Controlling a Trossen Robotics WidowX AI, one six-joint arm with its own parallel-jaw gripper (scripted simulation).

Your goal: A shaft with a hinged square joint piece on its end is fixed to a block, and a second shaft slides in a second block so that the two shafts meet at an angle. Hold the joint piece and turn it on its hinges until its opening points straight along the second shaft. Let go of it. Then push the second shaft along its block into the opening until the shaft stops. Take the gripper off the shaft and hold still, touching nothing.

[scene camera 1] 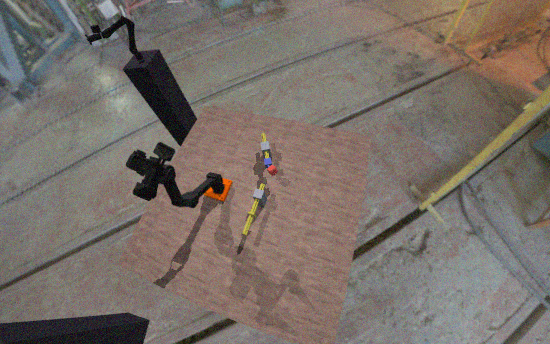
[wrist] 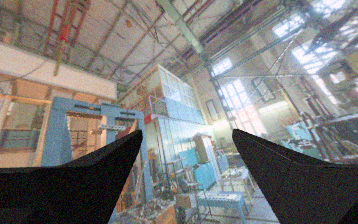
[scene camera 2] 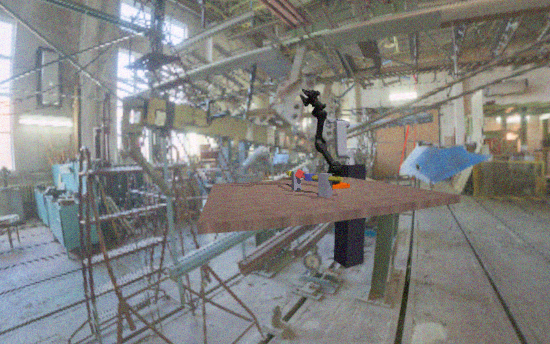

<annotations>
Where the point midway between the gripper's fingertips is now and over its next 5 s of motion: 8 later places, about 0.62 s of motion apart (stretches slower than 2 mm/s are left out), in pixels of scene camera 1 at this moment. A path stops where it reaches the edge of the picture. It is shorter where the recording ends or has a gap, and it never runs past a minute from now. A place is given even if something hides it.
My gripper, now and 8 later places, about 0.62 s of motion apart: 155, 172; 158, 129; 184, 95; 211, 86; 243, 91; 272, 108; 286, 132; 287, 155; 281, 170
</annotations>
